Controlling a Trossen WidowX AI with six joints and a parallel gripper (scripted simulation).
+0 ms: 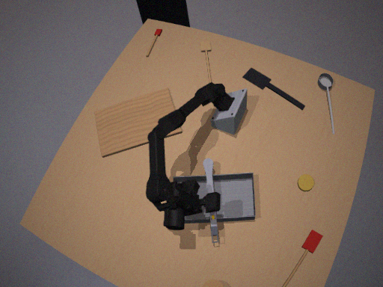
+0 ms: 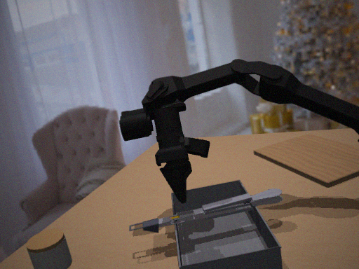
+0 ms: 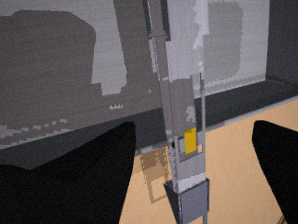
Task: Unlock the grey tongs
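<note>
Right now my gripper tip is 1 cm short of the yellow lock piece, 2 cm to the right of it and 2 cm above it. Also, from my gripper tip: wooden board (22 cm behind, 48 cm to the right, 8 cm below); then grey roasting tin (6 cm behind, 1 cm to the right, 6 cm below); then red-headed spatula (1 cm behind, 41 cm to the left, 8 cm below).
</note>
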